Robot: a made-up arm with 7 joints. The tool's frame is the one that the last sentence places.
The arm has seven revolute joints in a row. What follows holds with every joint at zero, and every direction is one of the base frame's.
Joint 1 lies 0.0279 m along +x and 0.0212 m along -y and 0.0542 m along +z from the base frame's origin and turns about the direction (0, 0.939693, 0.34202).
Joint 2 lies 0.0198 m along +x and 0.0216 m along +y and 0.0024 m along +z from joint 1 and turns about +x.
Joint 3 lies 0.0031 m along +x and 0.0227 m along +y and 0.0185 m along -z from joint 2 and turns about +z.
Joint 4 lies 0.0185 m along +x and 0.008 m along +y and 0.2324 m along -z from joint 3 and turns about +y.
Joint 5 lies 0.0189 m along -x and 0.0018 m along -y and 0.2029 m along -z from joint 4 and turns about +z.
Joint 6 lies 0.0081 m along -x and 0.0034 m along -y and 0.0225 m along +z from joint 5 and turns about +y.
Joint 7 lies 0.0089 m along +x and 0.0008 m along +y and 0.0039 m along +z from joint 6 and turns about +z.
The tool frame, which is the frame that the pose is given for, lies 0.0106 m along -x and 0.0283 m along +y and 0.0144 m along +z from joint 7; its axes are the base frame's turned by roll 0.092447, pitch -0.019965 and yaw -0.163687 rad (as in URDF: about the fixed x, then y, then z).
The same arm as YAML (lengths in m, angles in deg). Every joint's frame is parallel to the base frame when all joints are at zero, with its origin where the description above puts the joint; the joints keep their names.
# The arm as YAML. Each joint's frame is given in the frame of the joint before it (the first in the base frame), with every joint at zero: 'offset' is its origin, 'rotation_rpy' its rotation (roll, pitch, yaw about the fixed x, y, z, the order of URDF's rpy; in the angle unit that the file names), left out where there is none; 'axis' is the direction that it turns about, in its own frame. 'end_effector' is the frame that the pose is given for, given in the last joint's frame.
length_unit: m
angle_unit: deg
chain:
  - id: joint 1
    offset: [0.0279, -0.0212, 0.0542]
    axis: [0.0, 0.9397, 0.342]
  - id: joint 2
    offset: [0.0198, 0.0216, 0.0024]
    axis: "+x"
  - id: joint 3
    offset: [0.0031, 0.0227, -0.0185]
    axis: "+z"
  - id: joint 4
    offset: [0.0185, 0.008, -0.2324]
    axis: "+y"
  - id: joint 5
    offset: [-0.0189, -0.0018, -0.2029]
    axis: "+z"
  - id: joint 6
    offset: [-0.0081, -0.0034, 0.0225]
    axis: "+y"
  - id: joint 7
    offset: [0.0089, 0.0008, 0.0039]
    axis: "+z"
end_effector:
  offset: [-0.0106, 0.0283, 0.0144]
  rotation_rpy: [5.3, -1.14, -9.38]

